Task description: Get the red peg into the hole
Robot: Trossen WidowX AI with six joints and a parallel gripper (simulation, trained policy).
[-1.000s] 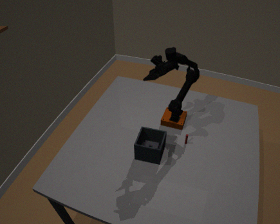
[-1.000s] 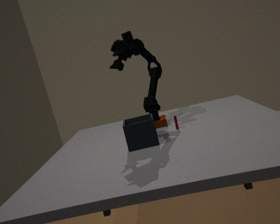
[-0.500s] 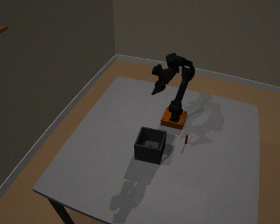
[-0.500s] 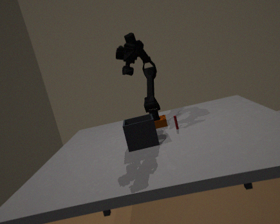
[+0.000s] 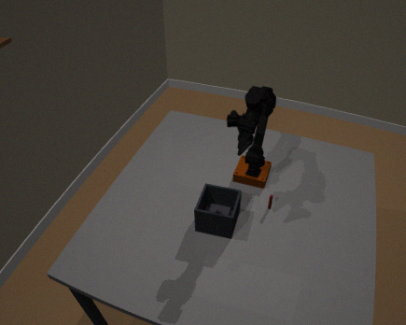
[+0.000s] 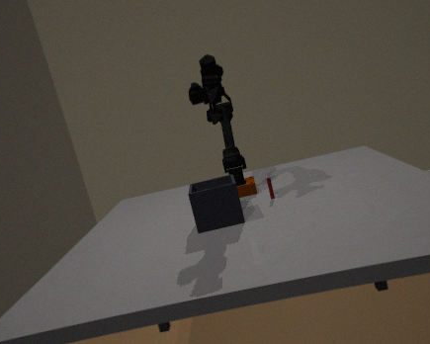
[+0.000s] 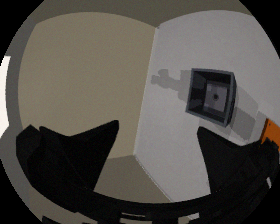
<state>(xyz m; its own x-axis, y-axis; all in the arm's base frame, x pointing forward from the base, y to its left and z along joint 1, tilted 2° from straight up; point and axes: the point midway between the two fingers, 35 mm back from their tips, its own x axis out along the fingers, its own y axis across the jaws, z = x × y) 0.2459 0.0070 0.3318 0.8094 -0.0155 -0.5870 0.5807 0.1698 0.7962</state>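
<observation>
Now: gripper tip 33 cm above the red peg, 13 cm to the right of it and 11 cm past it. Round my gripper tip: plate 32 cm below, 6 cm ahead, 5 cm to the right.
</observation>
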